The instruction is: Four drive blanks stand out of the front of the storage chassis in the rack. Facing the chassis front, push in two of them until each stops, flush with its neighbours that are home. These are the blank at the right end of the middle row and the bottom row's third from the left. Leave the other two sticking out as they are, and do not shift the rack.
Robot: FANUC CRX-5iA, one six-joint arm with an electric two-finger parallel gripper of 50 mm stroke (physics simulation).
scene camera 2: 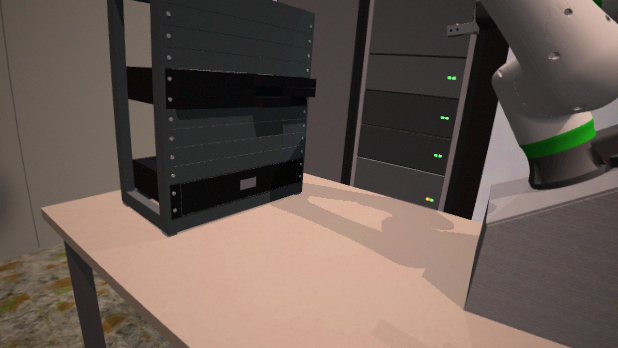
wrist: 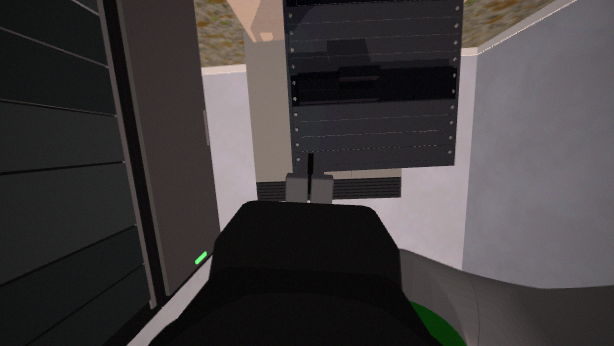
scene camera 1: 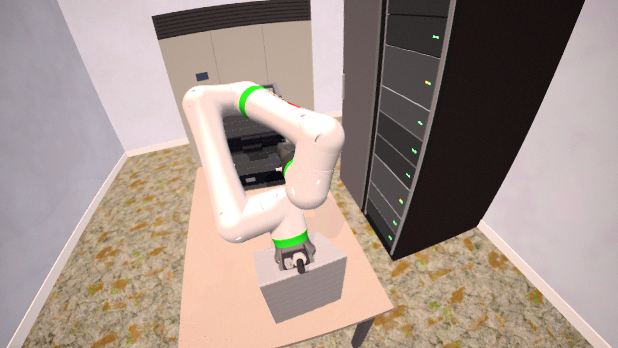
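Where they show: gripper, between the fingertips: point(scene camera 2: 447, 31) point(wrist: 310, 165); arm's base, origin of its link: point(scene camera 2: 571, 174) point(scene camera 1: 295, 255).
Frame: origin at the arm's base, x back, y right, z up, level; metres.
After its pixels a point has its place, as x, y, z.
Note:
The black storage chassis point(scene camera 1: 245, 143) {-0.672, -0.188, 0.107} point(scene camera 2: 215, 90) {-0.699, -0.336, 0.087} point(wrist: 420, 85) {-0.699, -0.339, 0.093} sits in the rack point(scene camera 1: 257, 162) {-0.725, -0.149, -0.060} point(scene camera 2: 161, 130) {-0.715, -0.465, -0.004} point(wrist: 375, 157) {-0.721, -0.218, 0.293}. The wrist view shows it upside down. There a dark blank point(wrist: 359, 73) {-0.675, -0.154, 0.065} stands out along the chassis's lower edge, right of its middle as faced from the front. In scene camera 2 dark fronts also jut out at the right end, past the rack post. The rows and exact depths are too dark to tell. My gripper point(wrist: 310, 165) {-0.300, 0.016, 0.261} is shut and empty, its tips in front of the rack's upper right part, above the chassis. In scene camera 1 the arm hides its fingers.
The rack stands on the table point(scene camera 1: 215, 295) {-0.018, -0.385, -0.271} point(scene camera 2: 260, 270) {-0.457, -0.377, -0.272}. A lower black unit point(scene camera 2: 225, 192) {-0.717, -0.295, -0.189} has a light label. The arm's grey pedestal point(scene camera 1: 305, 295) {0.113, 0.013, -0.100} point(scene camera 2: 545, 255) {0.001, -0.151, -0.116} stands at the other end. A tall server cabinet point(scene camera 1: 465, 125) point(wrist: 162, 150) stands beside the table.

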